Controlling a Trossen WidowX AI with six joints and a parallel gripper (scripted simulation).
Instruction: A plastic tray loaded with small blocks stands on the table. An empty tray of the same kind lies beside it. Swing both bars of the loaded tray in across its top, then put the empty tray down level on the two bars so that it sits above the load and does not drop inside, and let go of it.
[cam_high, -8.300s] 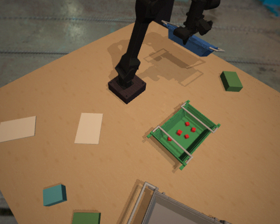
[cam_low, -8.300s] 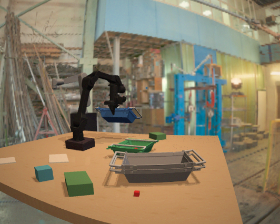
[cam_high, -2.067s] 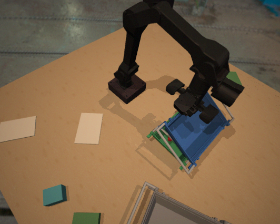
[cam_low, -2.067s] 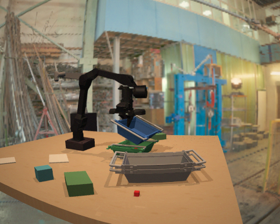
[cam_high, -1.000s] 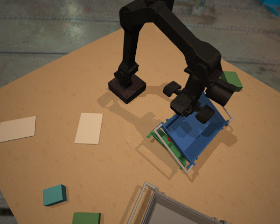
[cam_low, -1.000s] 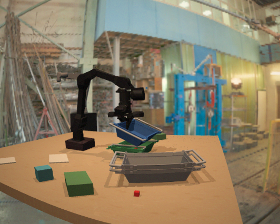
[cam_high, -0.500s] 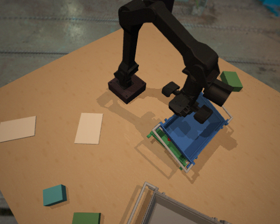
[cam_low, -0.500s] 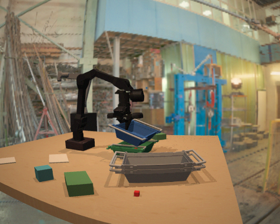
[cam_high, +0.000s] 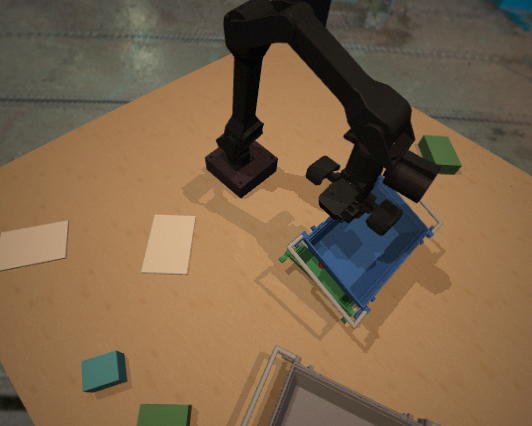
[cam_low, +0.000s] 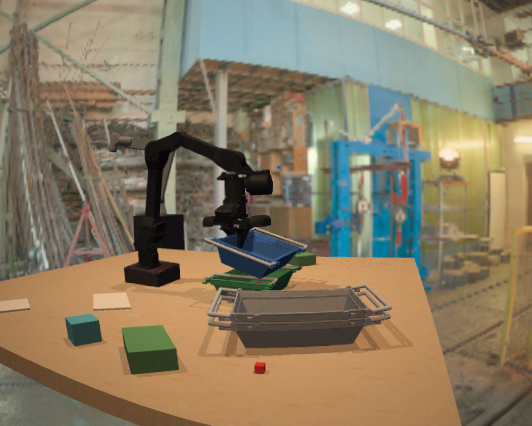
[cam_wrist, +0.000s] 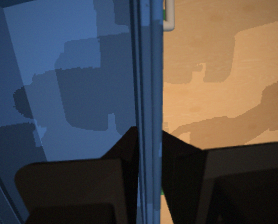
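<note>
Now: the blue tray 7 cm ahead of my gripper tip and 1 cm above it. Round my gripper tip: teal block 53 cm to the right, 9 cm below, 6 cm behind.
</note>
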